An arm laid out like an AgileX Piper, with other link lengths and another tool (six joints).
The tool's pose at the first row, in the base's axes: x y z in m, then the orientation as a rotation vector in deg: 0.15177, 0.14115, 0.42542, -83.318, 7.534, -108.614
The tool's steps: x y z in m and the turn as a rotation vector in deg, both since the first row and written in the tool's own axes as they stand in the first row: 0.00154, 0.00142, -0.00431, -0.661, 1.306, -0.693; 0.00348, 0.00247, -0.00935, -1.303, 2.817, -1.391; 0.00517, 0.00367, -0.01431, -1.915, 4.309, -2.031; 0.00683, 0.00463, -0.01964, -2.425, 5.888, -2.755; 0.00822, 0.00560, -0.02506, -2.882, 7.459, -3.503; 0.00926, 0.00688, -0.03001, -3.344, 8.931, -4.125
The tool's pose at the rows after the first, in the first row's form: 0.14855, 0.13774, 0.42442, -82.757, 8.303, -110.273; 0.14449, 0.13411, 0.42367, -81.972, 9.152, -112.080; 0.14059, 0.13055, 0.42267, -81.145, 10.008, -113.812; 0.13625, 0.12706, 0.42163, -80.171, 10.751, -115.650; 0.13186, 0.12369, 0.42034, -79.152, 11.424, -117.482; 0.12807, 0.12046, 0.41878, -78.175, 12.148, -119.132
